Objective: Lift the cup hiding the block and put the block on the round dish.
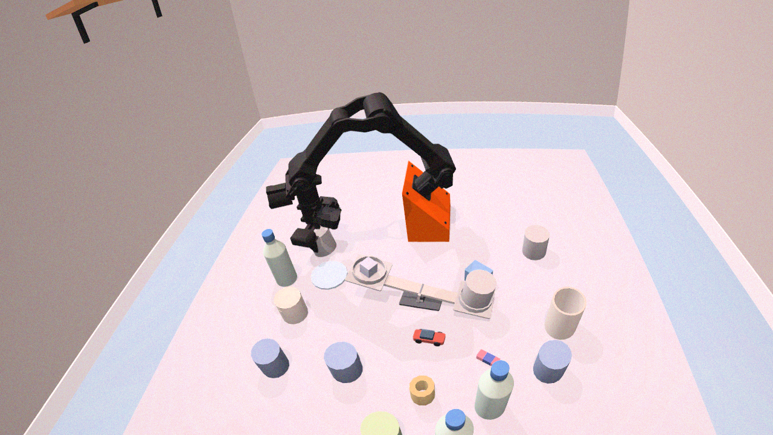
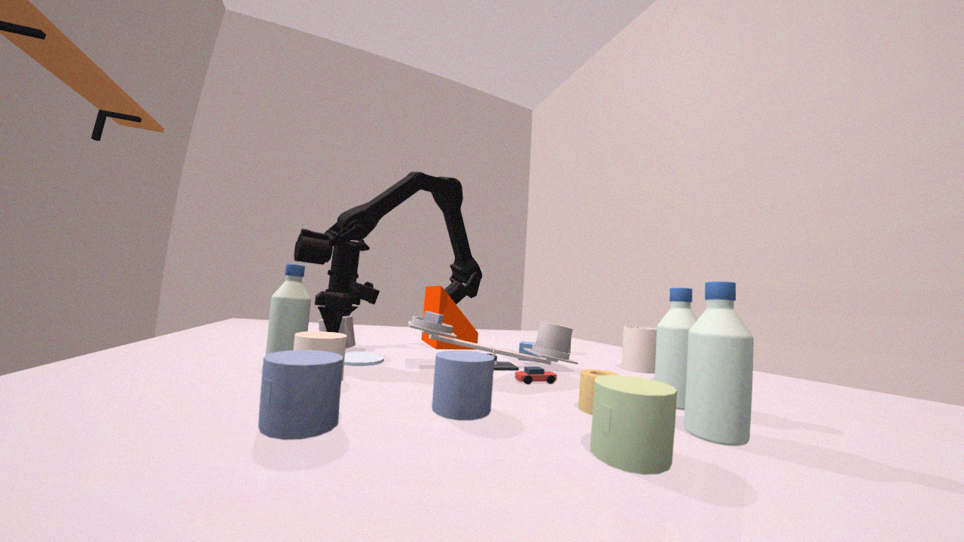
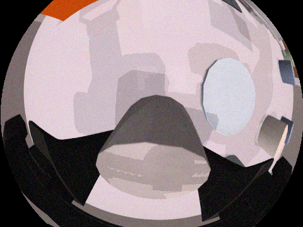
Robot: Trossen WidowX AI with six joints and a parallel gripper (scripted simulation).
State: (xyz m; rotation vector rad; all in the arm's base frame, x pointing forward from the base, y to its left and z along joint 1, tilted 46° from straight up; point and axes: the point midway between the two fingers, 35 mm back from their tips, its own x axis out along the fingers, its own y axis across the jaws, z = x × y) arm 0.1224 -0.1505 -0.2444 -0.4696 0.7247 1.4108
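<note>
Right now my gripper tip is 100 mm short of the pale blue round dish, 40 mm to the right of it and 20 mm above it. Round my gripper tip: blue box: 430 mm to the left, 110 mm ahead, 10 mm below; small balance: 300 mm to the left, 170 mm ahead; toy car: 320 mm to the left, 290 mm ahead, 10 mm below.
</note>
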